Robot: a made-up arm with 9 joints. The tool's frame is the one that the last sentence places. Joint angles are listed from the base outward.
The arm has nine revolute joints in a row. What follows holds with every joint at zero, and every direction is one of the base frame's.
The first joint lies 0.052 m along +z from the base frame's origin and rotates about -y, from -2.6 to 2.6 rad.
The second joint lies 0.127 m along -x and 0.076 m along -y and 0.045 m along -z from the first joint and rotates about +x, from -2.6 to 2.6 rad.
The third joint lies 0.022 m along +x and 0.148 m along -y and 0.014 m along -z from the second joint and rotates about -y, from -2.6 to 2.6 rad.
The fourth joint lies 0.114 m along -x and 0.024 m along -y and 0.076 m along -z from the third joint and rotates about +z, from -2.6 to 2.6 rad.
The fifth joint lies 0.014 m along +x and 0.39 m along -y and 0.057 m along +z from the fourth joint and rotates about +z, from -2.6 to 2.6 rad.
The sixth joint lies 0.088 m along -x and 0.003 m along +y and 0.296 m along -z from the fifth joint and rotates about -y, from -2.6 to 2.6 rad.
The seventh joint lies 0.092 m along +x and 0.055 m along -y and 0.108 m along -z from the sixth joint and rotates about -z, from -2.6 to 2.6 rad.
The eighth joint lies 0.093 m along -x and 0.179 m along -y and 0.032 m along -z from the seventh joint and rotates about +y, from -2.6 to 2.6 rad.
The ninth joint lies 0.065 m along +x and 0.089 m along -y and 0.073 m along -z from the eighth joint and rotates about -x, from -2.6 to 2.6 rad.
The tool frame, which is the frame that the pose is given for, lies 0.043 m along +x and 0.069 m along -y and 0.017 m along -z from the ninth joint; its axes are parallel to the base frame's.
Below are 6 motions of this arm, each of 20 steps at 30 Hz.
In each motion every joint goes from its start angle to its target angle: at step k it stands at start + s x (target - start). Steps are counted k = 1, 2, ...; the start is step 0. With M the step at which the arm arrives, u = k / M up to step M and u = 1 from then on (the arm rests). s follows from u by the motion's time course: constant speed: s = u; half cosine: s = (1 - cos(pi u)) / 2; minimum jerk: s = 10 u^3 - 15 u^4 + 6 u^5.
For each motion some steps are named. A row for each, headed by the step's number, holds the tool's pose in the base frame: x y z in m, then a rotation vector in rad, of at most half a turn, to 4 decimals.
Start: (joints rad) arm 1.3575 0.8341 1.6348 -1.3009 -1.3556 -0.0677 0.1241 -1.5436 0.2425
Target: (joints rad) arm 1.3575 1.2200 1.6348 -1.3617 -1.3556 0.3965 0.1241 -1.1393 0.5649
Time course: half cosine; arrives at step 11
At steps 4, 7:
4: 0.3876 0.4683 0.2638 1.6488 0.9902 -1.7582
7: 0.2982 0.5165 0.2850 1.4262 1.2436 -1.5497

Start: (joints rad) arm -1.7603 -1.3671 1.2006 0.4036 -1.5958 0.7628 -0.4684 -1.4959 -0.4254
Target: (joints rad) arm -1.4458 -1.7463 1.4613 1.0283 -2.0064 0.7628 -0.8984 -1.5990 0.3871
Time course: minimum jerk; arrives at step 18
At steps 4, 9, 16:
4: 0.6649 -0.4411 -0.0382 0.6068 -1.6404 1.3048
9: 0.6941 -0.1805 0.0216 0.7782 -1.9346 1.2611
16: 0.6028 0.0940 0.1165 1.0709 -2.1673 1.1685

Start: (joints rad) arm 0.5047 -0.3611 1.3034 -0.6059 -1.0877 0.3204 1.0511 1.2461 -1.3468
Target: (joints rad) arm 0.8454 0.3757 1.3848 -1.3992 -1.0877 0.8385 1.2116 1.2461 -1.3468
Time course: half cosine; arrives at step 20
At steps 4, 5, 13, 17, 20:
4: 0.6188 -0.4877 -0.0882 -2.1465 0.6704 -0.3233
5: 0.6331 -0.4749 -0.0899 -2.0602 0.6463 -0.3149
13: 0.7846 -0.2632 -0.0825 -1.1560 0.3765 -0.0183
17: 0.8232 -0.1428 -0.0571 -0.8644 0.2809 0.1747
20: 0.8294 -0.1093 -0.0479 -0.7967 0.2579 0.2288

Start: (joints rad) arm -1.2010 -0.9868 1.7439 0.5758 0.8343 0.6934 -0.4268 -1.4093 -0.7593
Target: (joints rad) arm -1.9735 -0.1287 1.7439 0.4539 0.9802 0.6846 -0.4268 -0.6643 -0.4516
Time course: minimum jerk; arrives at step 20
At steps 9, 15, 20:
9: 0.5243 -0.0966 0.0518 -1.7693 0.4929 -2.2168
15: 0.4114 -0.3004 -0.1625 1.6569 -0.6891 1.9765
20: 0.3686 -0.3405 -0.1953 1.5645 -0.6446 1.8491

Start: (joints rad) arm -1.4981 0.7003 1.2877 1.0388 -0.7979 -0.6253 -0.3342 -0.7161 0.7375
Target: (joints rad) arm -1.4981 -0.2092 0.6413 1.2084 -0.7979 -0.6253 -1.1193 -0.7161 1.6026
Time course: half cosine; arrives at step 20
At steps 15, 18, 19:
15: -0.0908 -0.5371 -0.5768 -0.2818 -0.0740 1.1150
18: -0.1040 -0.5173 -0.5700 -0.2296 -0.1069 1.2604
19: -0.1065 -0.5152 -0.5683 -0.2210 -0.1115 1.2810

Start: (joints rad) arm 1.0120 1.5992 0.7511 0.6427 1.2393 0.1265 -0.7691 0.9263 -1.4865
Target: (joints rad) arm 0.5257 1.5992 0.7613 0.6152 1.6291 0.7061 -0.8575 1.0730 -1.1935
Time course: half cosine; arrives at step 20
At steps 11, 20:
11: 0.4670 0.0888 0.2527 -0.4546 -1.1695 1.5810
20: 0.3634 0.0754 0.1485 -0.5397 -1.3380 1.5644

